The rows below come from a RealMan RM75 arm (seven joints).
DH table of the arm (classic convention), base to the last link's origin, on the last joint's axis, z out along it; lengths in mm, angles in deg. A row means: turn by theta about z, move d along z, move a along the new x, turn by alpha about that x. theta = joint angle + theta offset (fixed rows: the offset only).
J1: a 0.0; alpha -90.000; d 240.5; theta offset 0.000
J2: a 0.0; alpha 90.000; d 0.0; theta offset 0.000
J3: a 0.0; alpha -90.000; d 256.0; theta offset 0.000
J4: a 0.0; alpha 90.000; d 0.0; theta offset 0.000
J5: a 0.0; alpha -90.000; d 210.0; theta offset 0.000
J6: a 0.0; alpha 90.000; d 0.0; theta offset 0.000
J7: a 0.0; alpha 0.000; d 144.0; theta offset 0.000
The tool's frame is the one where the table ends.
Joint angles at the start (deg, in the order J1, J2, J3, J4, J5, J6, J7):
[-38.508 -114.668 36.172 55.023 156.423 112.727 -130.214]
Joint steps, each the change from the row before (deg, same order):
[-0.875 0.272 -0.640 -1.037 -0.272 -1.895 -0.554]
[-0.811 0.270 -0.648 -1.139 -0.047 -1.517 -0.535]
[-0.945 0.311 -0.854 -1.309 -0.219 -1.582 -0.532]
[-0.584 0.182 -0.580 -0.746 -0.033 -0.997 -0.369]
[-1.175 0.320 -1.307 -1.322 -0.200 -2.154 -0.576]
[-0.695 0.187 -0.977 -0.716 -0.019 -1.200 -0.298]
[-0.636 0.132 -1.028 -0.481 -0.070 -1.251 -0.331]
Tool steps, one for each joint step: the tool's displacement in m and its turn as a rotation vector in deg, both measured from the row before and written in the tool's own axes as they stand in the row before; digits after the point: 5 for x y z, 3 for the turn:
[0.00749 -0.00204 -0.00058 0.659 1.617 -0.329]
[0.00595 -0.00168 -0.00001 0.392 1.166 -0.505]
[0.00700 -0.00119 -0.00004 0.169 1.443 -0.491]
[0.00430 -0.00082 -0.00012 0.191 0.904 -0.379]
[0.00950 -0.00143 -0.00057 0.416 2.207 -0.564]
[0.00548 -0.00085 -0.00059 0.213 1.382 -0.402]
[0.00570 -0.00085 -0.00089 0.299 1.593 -0.419]

